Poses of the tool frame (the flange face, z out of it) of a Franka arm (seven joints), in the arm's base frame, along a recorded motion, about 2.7 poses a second.
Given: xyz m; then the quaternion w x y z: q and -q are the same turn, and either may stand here.
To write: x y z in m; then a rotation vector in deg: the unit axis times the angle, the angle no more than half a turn. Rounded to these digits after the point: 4 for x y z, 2 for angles.
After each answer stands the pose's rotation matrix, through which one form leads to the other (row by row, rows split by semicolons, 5 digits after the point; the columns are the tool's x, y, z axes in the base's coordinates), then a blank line. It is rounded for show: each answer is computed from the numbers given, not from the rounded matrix.
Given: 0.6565 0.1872 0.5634 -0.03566 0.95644 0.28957 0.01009
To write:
0.6565 0.1872 0.5634 -168.36 -50.97 -1.78
0.83210 0.55463 -0.00135; 0.55319 -0.82976 0.07406; 0.03995 -0.06237 -0.99725

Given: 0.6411 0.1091 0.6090 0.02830 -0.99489 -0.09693 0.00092
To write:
0.6411 0.1091 0.6090 -175.92 -17.14 0.16
0.98121 0.19282 -0.00732; 0.19292 -0.97961 0.05613; 0.00366 -0.05649 -0.99840

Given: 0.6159 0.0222 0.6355 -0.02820 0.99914 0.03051 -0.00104
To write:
0.6159 0.0222 0.6355 -176.69 -5.40 0.18
0.99814 0.06091 -0.00380; 0.06103 -0.99655 0.05629; -0.00036 -0.05641 -0.99841

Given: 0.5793 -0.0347 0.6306 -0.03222 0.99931 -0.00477 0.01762
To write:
0.5793 -0.0347 0.6306 -176.28 0.84 -3.11
0.99933 -0.00840 0.03552; -0.01067 -0.99788 0.06423; 0.03491 -0.06456 -0.99730

